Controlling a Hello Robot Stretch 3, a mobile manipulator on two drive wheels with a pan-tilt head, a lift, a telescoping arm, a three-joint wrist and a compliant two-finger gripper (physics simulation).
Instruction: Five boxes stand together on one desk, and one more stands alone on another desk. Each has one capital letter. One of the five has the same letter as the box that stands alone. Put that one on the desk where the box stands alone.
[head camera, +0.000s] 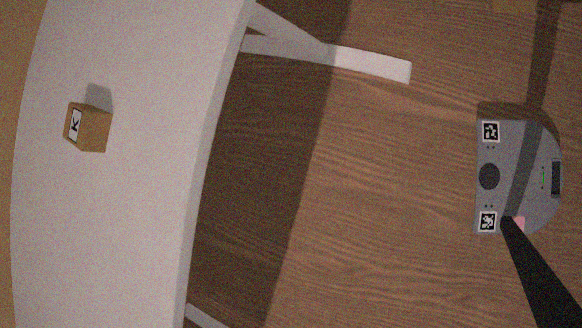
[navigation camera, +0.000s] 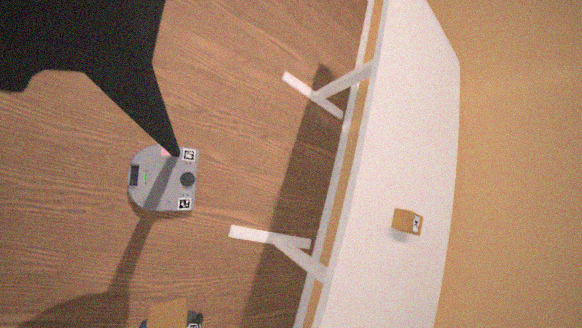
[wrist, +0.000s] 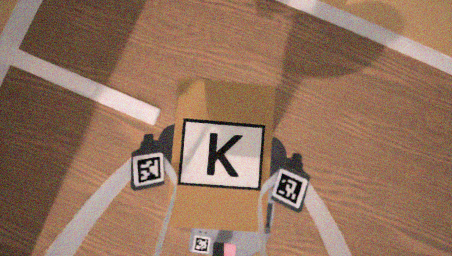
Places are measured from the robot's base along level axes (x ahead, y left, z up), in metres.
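Pixels of known places: robot's base, origin of its link: (head camera: 488, 176) (navigation camera: 186, 177).
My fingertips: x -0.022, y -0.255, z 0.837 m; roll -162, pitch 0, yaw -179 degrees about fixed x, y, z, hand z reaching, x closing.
For each thing: its top centre in the pictures, then the offset to it from my fingertips. "spot": a spot on its surface instead. Level surfaces: height alone.
- tan box, centre of its top: (head camera: 74, 125) (navigation camera: 416, 224) 0.605 m ahead, 0.192 m left, 0.164 m up
- white desk, height of its surface: 0.113 m up
- held box, a spot on its surface: (navigation camera: 167, 307) spot: 0.002 m back, 0.047 m left, 0.021 m up
The box that stands alone, a tan box (head camera: 93, 131) (navigation camera: 404, 222) with a black K on a white label, is on a white desk (head camera: 125, 225) (navigation camera: 405, 140). In the wrist view my gripper (wrist: 223, 148) is shut on another tan box (wrist: 220, 210) that also shows a K, with a dark finger pad against each side. In the navigation view the gripper (navigation camera: 169, 319) and the held box (navigation camera: 167, 307) show partly at the bottom edge, over the floor and apart from the desk. The desk with the group of boxes does not show.
My grey base (head camera: 515, 150) (navigation camera: 159, 175) stands on the wooden floor, with the black mast (head camera: 542, 280) (navigation camera: 135, 105) rising from it. White desk legs and feet (head camera: 372, 64) (navigation camera: 250, 233) reach out from the desk towards the base. A tan wall (navigation camera: 520, 150) is behind the desk.
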